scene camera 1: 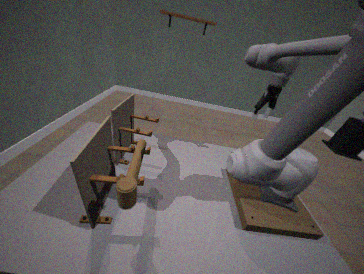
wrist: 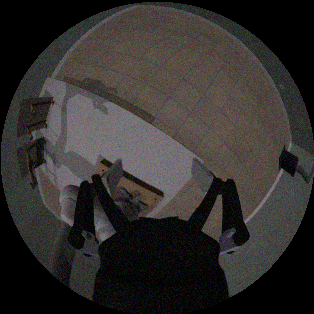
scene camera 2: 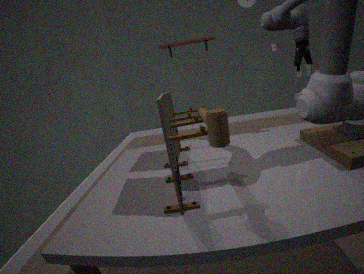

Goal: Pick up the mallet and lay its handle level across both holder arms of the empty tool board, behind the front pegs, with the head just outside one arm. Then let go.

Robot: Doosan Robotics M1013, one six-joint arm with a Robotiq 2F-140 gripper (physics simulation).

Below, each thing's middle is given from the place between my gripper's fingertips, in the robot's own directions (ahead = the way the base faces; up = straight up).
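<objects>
The wooden mallet [scene camera 1: 126, 187] is 520 mm ahead of my hand, and it's 670 mm to the left of my hand and 50 mm below it.
</objects>
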